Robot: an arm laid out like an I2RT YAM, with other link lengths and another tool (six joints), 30 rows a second.
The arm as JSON. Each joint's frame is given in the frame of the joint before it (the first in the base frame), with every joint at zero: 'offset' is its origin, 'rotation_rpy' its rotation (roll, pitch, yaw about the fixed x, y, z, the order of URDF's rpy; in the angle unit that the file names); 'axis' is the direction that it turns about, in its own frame. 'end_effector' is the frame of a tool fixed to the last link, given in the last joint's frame.
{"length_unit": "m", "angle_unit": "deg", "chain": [
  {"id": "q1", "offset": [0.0, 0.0, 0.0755], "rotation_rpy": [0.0, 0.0, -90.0], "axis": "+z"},
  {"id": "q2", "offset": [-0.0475, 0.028, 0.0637], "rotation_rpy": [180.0, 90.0, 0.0], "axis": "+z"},
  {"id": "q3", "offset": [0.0, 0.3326, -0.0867], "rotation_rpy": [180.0, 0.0, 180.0], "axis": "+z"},
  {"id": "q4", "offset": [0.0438, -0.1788, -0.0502], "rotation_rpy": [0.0, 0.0, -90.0], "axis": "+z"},
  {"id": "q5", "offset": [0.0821, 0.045, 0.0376], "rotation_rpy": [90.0, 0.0, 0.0], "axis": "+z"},
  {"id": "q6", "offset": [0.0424, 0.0, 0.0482], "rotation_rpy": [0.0, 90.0, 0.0], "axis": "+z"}
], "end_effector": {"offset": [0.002, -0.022, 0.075], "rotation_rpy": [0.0, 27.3, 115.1]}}
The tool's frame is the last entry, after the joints.
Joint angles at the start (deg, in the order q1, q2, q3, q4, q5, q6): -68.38 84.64 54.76 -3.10 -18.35 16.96
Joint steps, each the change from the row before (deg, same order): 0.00 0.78 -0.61 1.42 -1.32 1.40; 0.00 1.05 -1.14 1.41 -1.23 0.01; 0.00 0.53 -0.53 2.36 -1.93 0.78; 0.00 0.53 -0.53 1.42 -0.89 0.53; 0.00 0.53 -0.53 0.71 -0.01 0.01; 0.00 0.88 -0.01 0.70 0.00 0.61; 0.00 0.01 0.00 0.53 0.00 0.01; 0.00 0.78 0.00 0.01 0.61 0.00; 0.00 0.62 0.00 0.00 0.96 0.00
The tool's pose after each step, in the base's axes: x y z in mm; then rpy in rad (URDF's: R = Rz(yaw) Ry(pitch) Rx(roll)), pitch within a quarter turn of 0, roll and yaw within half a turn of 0. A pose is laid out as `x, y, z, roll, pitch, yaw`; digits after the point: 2 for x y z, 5 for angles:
153.54, -300.58, 319.01, -2.58746, 0.40726, 2.92654
156.12, -301.11, 311.33, -2.60707, 0.40962, 2.93659
160.11, -302.20, 313.23, -2.60802, 0.44352, 2.95753
162.10, -303.23, 311.86, -2.61466, 0.45803, 2.96324
162.57, -304.35, 307.88, -2.62063, 0.45496, 2.96067
163.89, -307.93, 305.03, -2.63268, 0.45785, 2.95012
164.21, -308.75, 306.43, -2.62429, 0.46280, 2.95377
164.27, -311.79, 301.71, -2.63343, 0.45072, 2.94075
163.67, -314.85, 297.63, -2.63780, 0.43710, 2.92485

